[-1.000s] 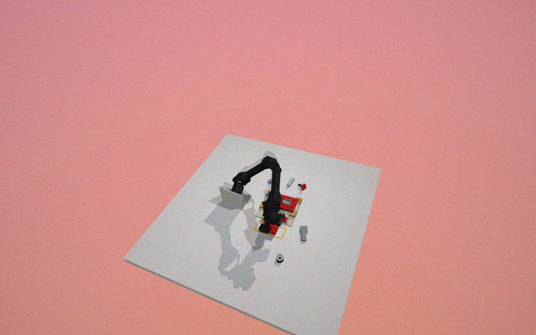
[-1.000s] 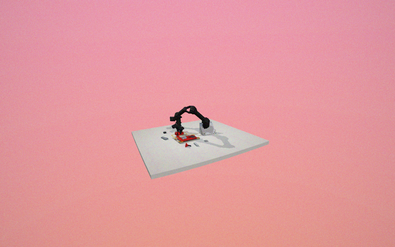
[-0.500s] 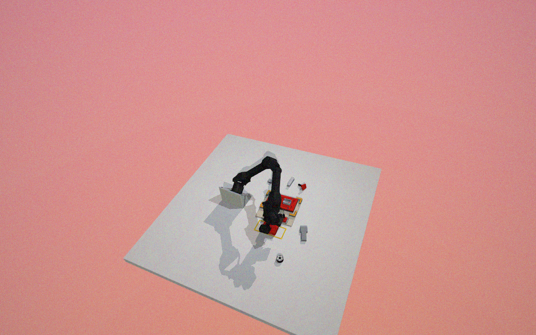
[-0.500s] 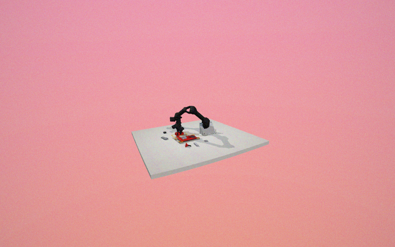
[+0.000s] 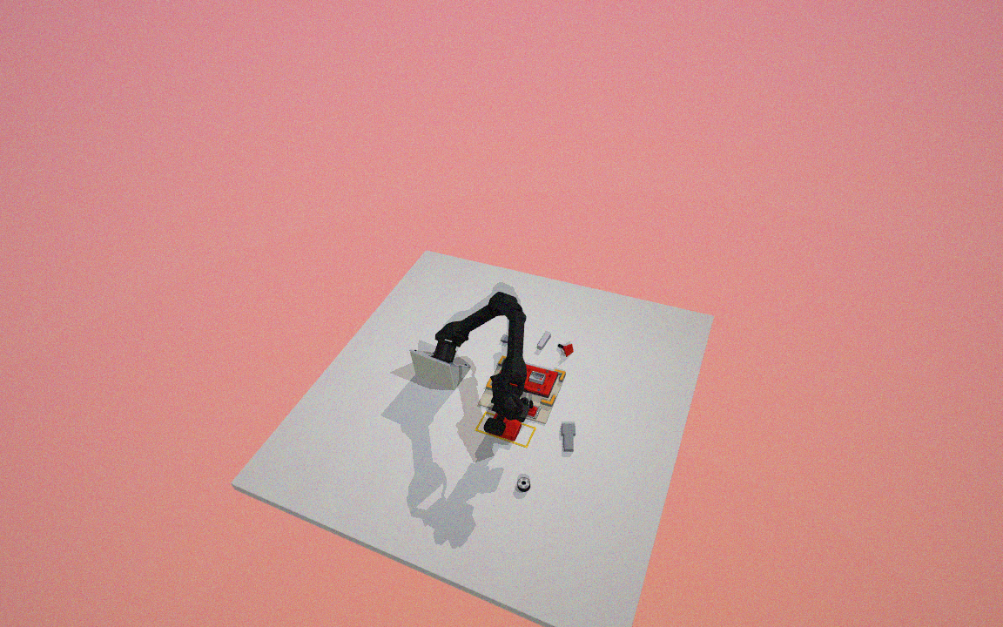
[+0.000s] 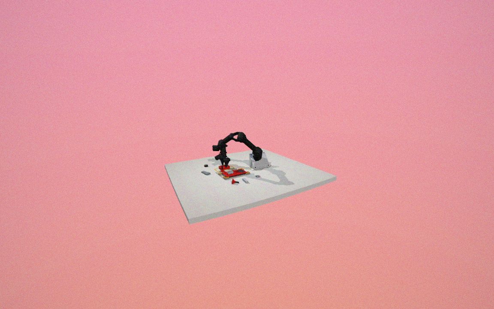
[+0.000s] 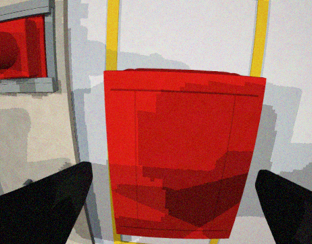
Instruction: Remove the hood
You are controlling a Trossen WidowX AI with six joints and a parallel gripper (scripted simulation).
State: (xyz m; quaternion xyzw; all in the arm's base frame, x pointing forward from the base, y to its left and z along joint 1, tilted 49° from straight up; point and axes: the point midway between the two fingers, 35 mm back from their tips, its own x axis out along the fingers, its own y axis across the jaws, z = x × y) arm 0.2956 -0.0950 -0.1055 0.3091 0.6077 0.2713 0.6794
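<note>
Right now my gripper tip is 10 mm above the hood. Also, from my gripper tip: dark wheel 180 mm to the right, 130 mm ahead, 20 mm below; grey bar 420 mm to the left, 10 mm below.
</note>
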